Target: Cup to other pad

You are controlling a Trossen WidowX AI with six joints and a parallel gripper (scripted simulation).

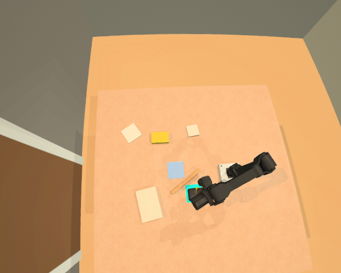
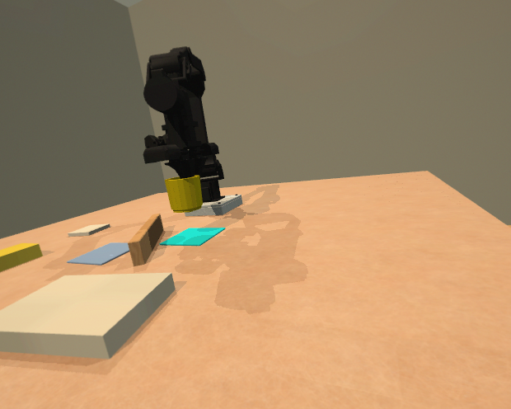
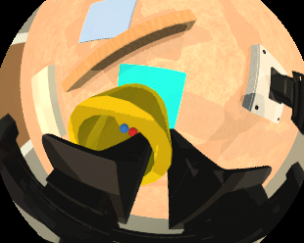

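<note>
My gripper tip is 100 mm above the cyan pad and 30 mm short of it. Round my gripper tip: wooden bar 80 mm to the right, 80 mm below, 70 mm ahead; then red marble 30 mm ahead, 20 mm to the left, 20 mm below; then yellow cup 20 mm ahead.
</note>
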